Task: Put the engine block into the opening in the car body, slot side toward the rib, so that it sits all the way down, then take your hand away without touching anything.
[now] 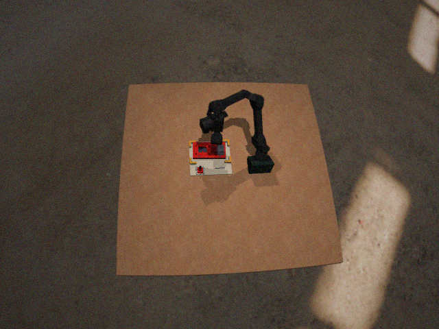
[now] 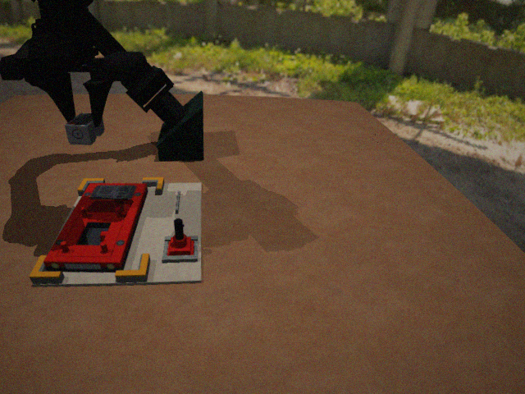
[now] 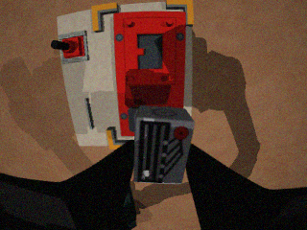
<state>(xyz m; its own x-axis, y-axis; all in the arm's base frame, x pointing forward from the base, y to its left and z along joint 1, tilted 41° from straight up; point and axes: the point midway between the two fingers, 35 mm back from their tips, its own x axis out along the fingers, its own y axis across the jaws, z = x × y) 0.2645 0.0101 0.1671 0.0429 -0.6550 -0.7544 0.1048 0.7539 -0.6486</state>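
Now: gripper tip 4 cm short of the grey plate, 4 cm to the right of it and 15 cm above it. The rest, counted from my gripper tip: grey engine block (1 cm below).
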